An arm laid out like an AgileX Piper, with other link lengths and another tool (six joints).
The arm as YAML. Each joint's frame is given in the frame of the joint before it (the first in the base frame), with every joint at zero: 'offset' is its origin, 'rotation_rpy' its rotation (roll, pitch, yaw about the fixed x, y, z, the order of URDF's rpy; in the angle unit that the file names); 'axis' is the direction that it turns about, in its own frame. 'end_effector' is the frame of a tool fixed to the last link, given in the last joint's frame.
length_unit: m
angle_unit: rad
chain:
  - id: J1
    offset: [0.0, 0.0, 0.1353]
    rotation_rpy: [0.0, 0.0, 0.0]
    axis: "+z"
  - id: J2
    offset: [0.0, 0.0, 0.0]
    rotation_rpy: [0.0, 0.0, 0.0]
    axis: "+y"
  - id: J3
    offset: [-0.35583, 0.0, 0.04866]
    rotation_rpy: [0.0, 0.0, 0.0]
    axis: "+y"
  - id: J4
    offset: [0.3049, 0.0, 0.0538]
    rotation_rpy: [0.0, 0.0, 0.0]
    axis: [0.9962, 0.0, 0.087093]
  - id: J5
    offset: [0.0, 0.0, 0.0]
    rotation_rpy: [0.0, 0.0, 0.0]
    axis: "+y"
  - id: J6
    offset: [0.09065, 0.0, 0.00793]
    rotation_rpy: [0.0, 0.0, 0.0]
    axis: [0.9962, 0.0, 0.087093]
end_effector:
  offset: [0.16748, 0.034, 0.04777]
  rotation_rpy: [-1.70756, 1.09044, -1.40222]
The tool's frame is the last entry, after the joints.
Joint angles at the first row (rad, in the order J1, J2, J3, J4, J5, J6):
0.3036 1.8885 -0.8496 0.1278 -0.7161 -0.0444
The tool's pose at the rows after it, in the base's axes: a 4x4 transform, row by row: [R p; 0 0 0 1], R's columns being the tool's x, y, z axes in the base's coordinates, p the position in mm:
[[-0.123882, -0.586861, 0.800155, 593.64], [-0.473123, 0.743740, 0.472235, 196.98], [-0.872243, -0.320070, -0.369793, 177.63], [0, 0, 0, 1]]
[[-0.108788, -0.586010, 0.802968, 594.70], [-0.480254, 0.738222, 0.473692, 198.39], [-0.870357, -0.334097, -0.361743, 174.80], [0, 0, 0, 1]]
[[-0.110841, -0.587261, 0.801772, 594.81], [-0.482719, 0.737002, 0.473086, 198.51], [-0.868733, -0.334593, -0.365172, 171.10], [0, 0, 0, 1]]
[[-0.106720, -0.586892, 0.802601, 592.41], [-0.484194, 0.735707, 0.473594, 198.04], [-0.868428, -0.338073, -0.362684, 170.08], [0, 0, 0, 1]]
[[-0.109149, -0.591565, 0.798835, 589.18], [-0.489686, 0.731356, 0.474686, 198.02], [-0.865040, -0.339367, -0.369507, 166.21], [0, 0, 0, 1]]
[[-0.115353, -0.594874, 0.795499, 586.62], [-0.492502, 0.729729, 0.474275, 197.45], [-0.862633, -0.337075, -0.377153, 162.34], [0, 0, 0, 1]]
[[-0.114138, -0.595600, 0.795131, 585.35], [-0.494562, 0.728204, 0.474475, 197.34], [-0.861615, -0.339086, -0.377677, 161.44], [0, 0, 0, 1]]
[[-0.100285, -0.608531, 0.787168, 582.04], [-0.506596, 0.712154, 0.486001, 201.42], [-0.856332, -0.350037, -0.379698, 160.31], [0, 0, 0, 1]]
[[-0.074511, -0.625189, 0.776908, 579.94], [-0.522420, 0.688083, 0.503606, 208.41], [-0.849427, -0.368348, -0.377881, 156.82], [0, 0, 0, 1]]
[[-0.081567, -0.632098, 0.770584, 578.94], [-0.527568, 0.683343, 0.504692, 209.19], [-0.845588, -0.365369, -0.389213, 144.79], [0, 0, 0, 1]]
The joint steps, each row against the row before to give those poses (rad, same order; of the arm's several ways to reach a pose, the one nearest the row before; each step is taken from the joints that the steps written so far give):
0.0000 0.0357 -0.0001 -0.0037 -0.0239 -0.0034
-0.0001 0.0159 0.0000 -0.0070 -0.0281 -0.0050
0.0001 0.0072 0.0010 -0.0006 -0.0050 -0.0011
-0.0001 0.0000 0.0102 -0.0026 -0.0135 0.0000
0.0001 0.0000 0.0113 -0.0047 -0.0050 -0.0012
-0.0001 0.0000 0.0093 -0.0012 -0.0009 0.0001
0.0001 0.0000 0.0048 -0.0014 -0.0050 -0.0012
0.0000 0.0000 0.0065 -0.0236 -0.0072 0.0000
-0.0001 0.0135 0.0009 -0.0351 -0.0214 0.0000
0.0001 0.0225 0.0051 -0.0055 -0.0154 0.0010

